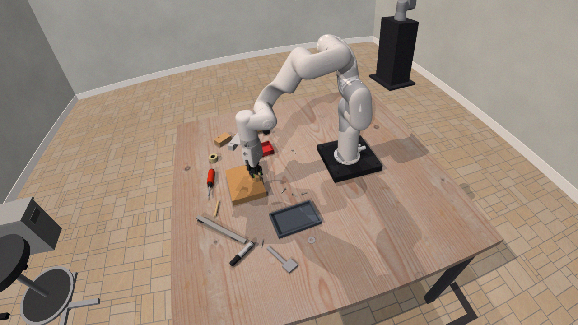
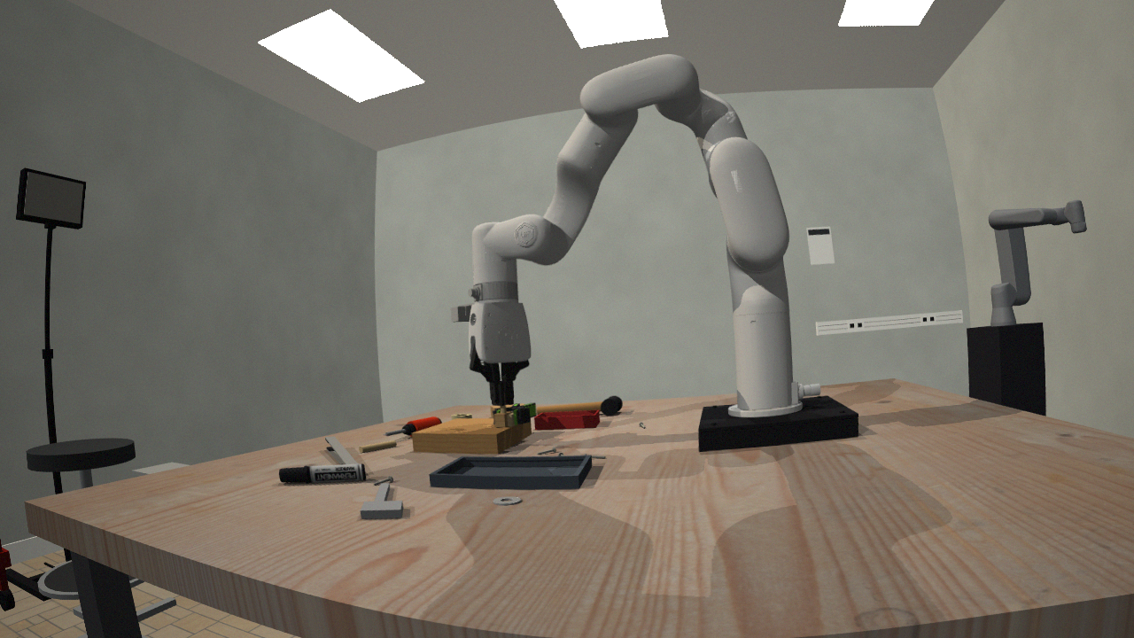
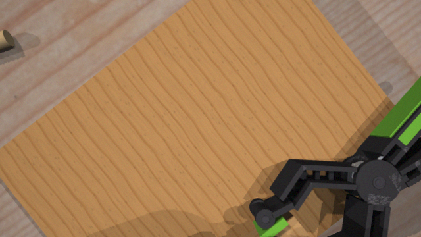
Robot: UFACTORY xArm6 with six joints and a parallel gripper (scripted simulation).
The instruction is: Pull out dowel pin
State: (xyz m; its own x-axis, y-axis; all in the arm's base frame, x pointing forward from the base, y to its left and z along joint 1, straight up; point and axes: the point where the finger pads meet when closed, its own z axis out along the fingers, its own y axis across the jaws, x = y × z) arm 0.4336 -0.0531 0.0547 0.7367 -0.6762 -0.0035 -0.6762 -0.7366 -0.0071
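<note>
My hand is 2 cm above the dowel pin. Also, from my hand: small wooden block 5 cm below; then red tray 8 cm behind, 20 cm to the right, 8 cm below; then orange bench board 5 cm ahead, 1 cm to the right, 6 cm below.
</note>
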